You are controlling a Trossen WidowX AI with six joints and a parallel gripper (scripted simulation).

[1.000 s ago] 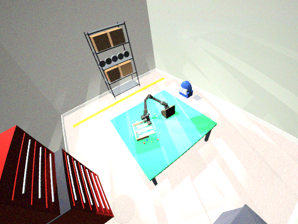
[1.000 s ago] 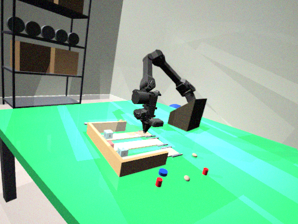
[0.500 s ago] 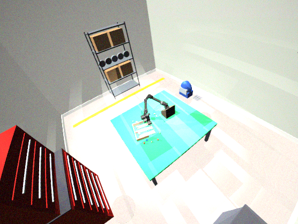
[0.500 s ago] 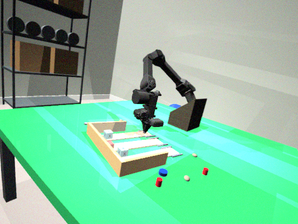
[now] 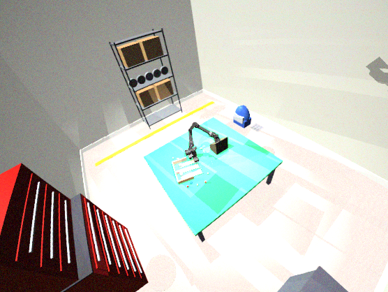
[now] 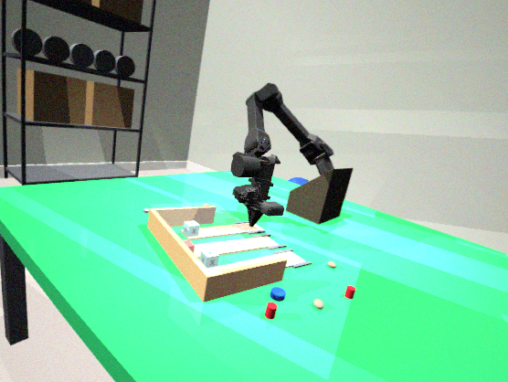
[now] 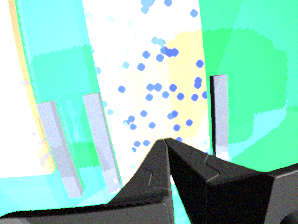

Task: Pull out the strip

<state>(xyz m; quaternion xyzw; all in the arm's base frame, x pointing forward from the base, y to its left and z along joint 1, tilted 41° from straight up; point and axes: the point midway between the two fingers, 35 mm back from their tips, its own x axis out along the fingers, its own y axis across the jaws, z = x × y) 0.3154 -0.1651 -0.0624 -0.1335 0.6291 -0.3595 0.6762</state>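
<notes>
Now: the blue-dotted strip 9 cm ahead of my gripper tip and 3 cm to the right of it. Also, from my gripper tip: blue disc 23 cm to the left, 23 cm ahead.
</notes>
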